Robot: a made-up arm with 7 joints. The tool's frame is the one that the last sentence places.
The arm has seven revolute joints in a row. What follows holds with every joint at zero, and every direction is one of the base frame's.
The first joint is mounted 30 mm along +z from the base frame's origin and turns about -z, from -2.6 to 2.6 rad.
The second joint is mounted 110 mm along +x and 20 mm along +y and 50 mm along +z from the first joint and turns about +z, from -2.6 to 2.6 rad.
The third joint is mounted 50 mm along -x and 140 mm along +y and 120 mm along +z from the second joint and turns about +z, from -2.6 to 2.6 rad.
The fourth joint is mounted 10 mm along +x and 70 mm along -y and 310 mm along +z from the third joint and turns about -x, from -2.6 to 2.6 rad.
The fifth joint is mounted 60 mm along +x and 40 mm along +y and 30 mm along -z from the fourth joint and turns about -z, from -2.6 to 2.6 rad.
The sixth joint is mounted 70 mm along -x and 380 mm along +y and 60 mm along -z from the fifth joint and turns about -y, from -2.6 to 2.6 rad.
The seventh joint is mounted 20 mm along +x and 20 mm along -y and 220 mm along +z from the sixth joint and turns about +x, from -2.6 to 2.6 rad.
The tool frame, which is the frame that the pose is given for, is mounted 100 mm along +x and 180 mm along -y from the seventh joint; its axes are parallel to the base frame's.
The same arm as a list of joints. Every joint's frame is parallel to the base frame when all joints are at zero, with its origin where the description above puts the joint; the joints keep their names.
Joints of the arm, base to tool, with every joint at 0 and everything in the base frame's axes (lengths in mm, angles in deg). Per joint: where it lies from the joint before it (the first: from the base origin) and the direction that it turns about. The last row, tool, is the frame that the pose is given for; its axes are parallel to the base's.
joint 1: axis 0 0 -1 origin 0 0 30
joint 2: axis 0 0 1 origin 110 20 50
joint 3: axis 0 0 1 origin -50 140 120
joint 4: axis -1 0 0 origin 10 -70 310
joint 5: axis 0 0 -1 origin 60 40 -30
joint 6: axis 0 -1 0 origin -70 380 -60
joint 7: axis 1 0 0 origin 20 -20 220
tool: origin 100 -180 0
Joint limits (deg, base to tool): -148.97..148.97 -148.97..148.97 -148.97..148.97 -148.97..148.97 -148.97..148.97 -148.97..148.97 -148.97..148.97

